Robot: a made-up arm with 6 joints. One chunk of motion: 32 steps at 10 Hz.
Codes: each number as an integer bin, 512 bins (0 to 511) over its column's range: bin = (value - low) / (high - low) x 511, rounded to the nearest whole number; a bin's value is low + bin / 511 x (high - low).
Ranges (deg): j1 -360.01..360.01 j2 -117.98..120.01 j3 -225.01..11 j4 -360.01..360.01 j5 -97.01..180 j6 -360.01..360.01
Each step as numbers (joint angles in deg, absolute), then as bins.
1 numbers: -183.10 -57.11 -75.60 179.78 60.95 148.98
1 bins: 126 131 323 383 291 361
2 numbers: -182.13 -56.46 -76.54 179.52 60.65 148.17
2 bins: 126 132 321 383 291 361
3 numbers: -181.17 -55.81 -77.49 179.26 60.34 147.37
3 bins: 127 133 319 383 290 360
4 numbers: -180.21 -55.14 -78.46 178.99 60.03 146.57
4 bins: 128 135 317 383 290 360
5 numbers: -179.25 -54.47 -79.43 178.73 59.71 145.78
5 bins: 128 136 315 382 289 359
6 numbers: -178.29 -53.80 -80.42 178.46 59.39 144.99
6 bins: 129 138 313 382 289 358
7 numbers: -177.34 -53.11 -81.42 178.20 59.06 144.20
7 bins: 130 139 311 382 288 358
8 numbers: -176.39 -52.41 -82.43 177.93 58.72 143.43
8 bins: 130 141 309 382 287 357
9 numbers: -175.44 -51.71 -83.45 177.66 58.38 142.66
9 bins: 131 142 307 382 287 357
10 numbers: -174.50 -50.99 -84.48 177.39 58.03 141.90
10 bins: 132 144 304 381 286 356
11 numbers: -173.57 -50.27 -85.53 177.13 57.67 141.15
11 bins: 132 145 302 381 285 356
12 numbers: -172.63 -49.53 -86.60 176.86 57.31 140.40
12 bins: 133 147 300 381 285 355
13 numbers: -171.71 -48.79 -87.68 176.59 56.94 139.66
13 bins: 134 149 297 381 284 355
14 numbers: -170.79 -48.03 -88.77 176.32 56.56 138.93
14 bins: 134 150 295 381 283 354
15 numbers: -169.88 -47.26 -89.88 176.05 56.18 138.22
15 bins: 135 152 293 380 283 354
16 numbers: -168.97 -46.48 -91.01 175.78 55.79 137.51
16 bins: 136 154 290 380 282 353
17 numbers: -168.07 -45.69 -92.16 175.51 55.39 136.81
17 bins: 136 155 288 380 281 353
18 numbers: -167.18 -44.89 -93.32 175.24 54.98 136.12
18 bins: 137 157 285 380 280 352
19 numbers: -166.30 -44.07 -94.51 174.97 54.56 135.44
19 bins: 137 159 283 380 280 352
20 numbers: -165.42 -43.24 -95.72 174.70 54.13 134.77
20 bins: 138 160 280 379 279 351
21 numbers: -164.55 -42.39 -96.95 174.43 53.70 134.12
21 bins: 139 162 277 379 278 351
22 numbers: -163.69 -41.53 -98.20 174.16 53.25 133.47
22 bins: 139 164 275 379 277 350
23 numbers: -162.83 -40.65 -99.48 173.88 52.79 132.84
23 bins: 140 166 272 379 276 350
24 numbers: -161.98 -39.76 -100.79 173.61 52.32 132.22
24 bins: 141 168 269 379 275 349
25 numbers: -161.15 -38.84 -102.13 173.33 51.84 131.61
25 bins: 141 170 266 379 275 349
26 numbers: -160.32 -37.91 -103.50 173.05 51.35 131.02
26 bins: 142 172 263 378 274 348
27 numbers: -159.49 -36.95 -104.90 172.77 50.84 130.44
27 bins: 142 174 260 378 273 348
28 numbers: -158.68 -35.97 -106.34 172.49 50.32 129.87
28 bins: 143 176 257 378 272 348
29 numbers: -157.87 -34.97 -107.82 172.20 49.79 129.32
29 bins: 143 178 254 378 271 347
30 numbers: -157.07 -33.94 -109.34 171.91 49.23 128.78
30 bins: 144 180 250 378 270 347
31 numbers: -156.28 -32.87 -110.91 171.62 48.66 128.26
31 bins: 145 183 247 377 269 347
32 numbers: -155.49 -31.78 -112.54 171.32 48.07 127.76
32 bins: 145 185 244 377 268 346
